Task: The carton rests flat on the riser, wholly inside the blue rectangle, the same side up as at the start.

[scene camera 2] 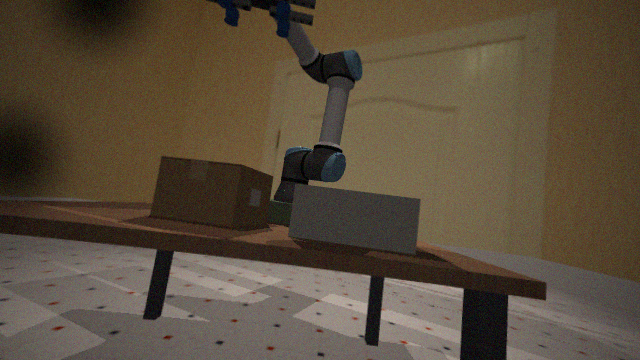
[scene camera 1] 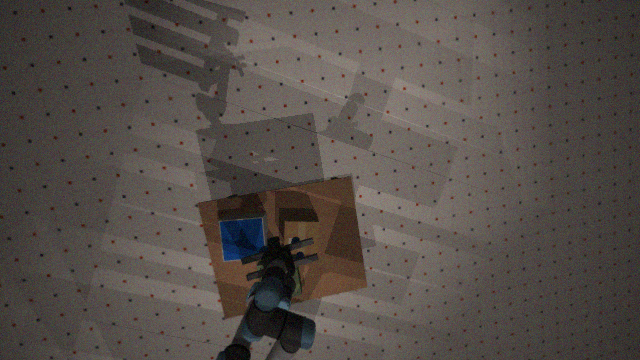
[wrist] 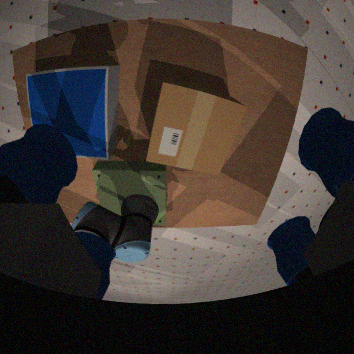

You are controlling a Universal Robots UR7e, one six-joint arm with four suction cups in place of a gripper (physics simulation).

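The brown carton [scene camera 1: 301, 230] [scene camera 2: 195, 192] [wrist: 190, 132] sits flat on the table, apart from the riser. A tape strip and a white barcode label show on its top in the wrist view. The riser [scene camera 2: 355, 218] [wrist: 114, 112] is a low grey block beside the carton. Its top bears the blue rectangle [scene camera 1: 242, 232] [wrist: 72, 107] with a pale border; the top is hidden in scene camera 2's view. My gripper [scene camera 1: 280, 255] [scene camera 2: 256, 7] [wrist: 188, 202] is open, its blue cups high above the table and touching nothing. In scene camera 1's view it covers part of the carton and a riser corner.
The wooden table [scene camera 1: 345, 237] [scene camera 2: 505, 282] [wrist: 282, 95] carries both blocks. The arm's green base block [scene camera 1: 298, 285] [scene camera 2: 280, 212] [wrist: 107, 190] stands close to the riser and the carton. The arm [scene camera 2: 336, 112] rises from it. A narrow gap separates the riser and carton.
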